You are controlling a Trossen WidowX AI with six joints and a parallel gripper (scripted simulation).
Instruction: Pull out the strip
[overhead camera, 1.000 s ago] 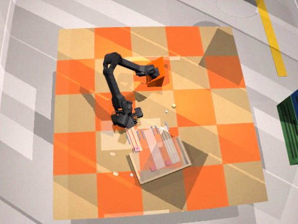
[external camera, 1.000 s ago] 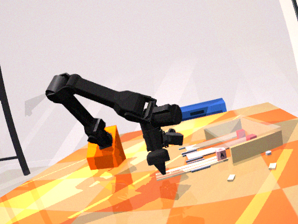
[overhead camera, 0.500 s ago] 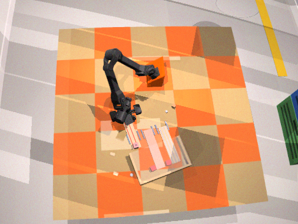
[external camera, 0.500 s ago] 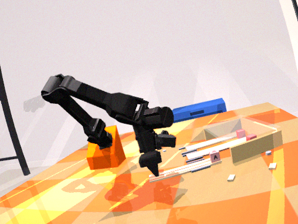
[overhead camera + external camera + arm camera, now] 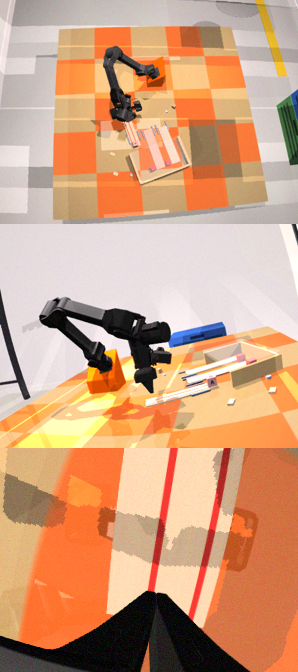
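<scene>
Right now my gripper tip is 90 mm short of the red-lined strip, 10 mm to the right of it and 30 mm above it.
</scene>
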